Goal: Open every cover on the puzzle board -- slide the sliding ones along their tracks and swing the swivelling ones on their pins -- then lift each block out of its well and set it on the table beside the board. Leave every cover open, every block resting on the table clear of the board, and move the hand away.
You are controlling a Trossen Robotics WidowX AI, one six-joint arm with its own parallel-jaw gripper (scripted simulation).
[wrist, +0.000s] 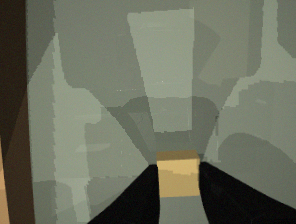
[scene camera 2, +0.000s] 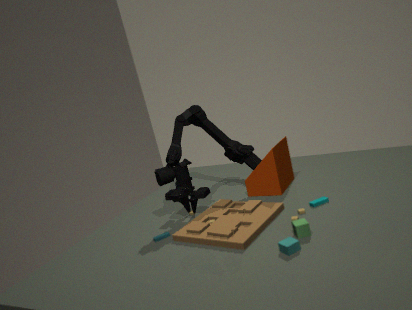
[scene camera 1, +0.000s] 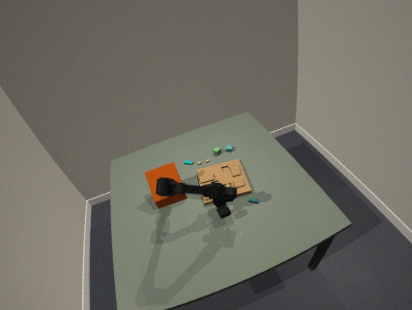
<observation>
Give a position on a tan puzzle board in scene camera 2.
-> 250, 225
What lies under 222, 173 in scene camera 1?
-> A tan puzzle board.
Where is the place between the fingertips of my gripper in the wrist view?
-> At 177, 171
</observation>
